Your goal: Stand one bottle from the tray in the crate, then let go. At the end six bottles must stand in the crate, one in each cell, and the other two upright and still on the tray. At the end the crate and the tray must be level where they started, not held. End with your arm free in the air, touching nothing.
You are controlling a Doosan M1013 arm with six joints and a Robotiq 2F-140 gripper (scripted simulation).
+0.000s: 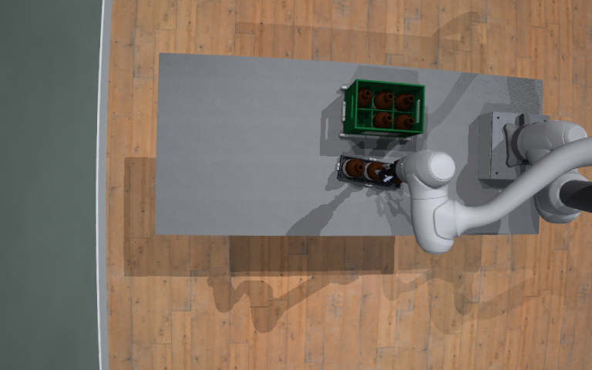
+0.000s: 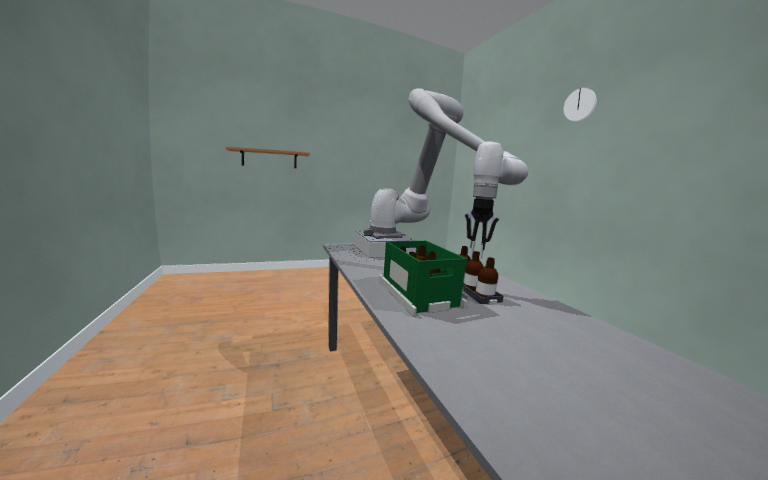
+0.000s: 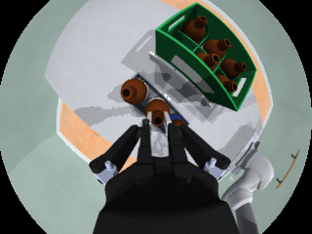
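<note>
Now: the brown bottle 9 cm below my hand. Round my hand: green crate 24 cm to the right, 9 cm below, 4 cm behind; then dark tray 16 cm below.
</note>
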